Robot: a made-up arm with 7 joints. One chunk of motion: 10 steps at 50 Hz.
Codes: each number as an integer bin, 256 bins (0 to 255) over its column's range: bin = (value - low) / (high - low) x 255, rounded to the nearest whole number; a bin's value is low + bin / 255 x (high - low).
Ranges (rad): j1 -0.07..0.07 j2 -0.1..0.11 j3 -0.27..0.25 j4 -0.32..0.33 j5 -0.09..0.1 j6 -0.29..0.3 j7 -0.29..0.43
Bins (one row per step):
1: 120 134 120 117 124 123 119
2: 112 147 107 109 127 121 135
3: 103 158 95 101 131 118 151
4: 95 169 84 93 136 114 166
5: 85 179 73 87 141 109 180
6: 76 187 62 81 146 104 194
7: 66 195 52 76 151 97 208
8: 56 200 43 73 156 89 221
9: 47 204 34 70 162 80 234
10: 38 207 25 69 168 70 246
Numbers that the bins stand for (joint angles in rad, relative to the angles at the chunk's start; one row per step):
1: -0.0041 0.0104 -0.0253 -0.0218 0.0024 -0.0054 0.0460
2: -0.0085 0.0211 -0.0518 -0.0422 0.0046 -0.0100 0.0912
3: -0.0135 0.0301 -0.0763 -0.0625 0.0076 -0.0170 0.1364
4: -0.0178 0.0392 -0.0987 -0.0829 0.0113 -0.0262 0.1787
5: -0.0233 0.0474 -0.1211 -0.0982 0.0151 -0.0378 0.2182
6: -0.0283 0.0540 -0.1436 -0.1135 0.0188 -0.0494 0.2578
7: -0.0338 0.0606 -0.1640 -0.1263 0.0225 -0.0656 0.2973
8: -0.0393 0.0647 -0.1823 -0.1339 0.0262 -0.0841 0.3340
9: -0.0442 0.0680 -0.2007 -0.1416 0.0307 -0.1049 0.3707
10: -0.0491 0.0705 -0.2190 -0.1441 0.0352 -0.1280 0.4046

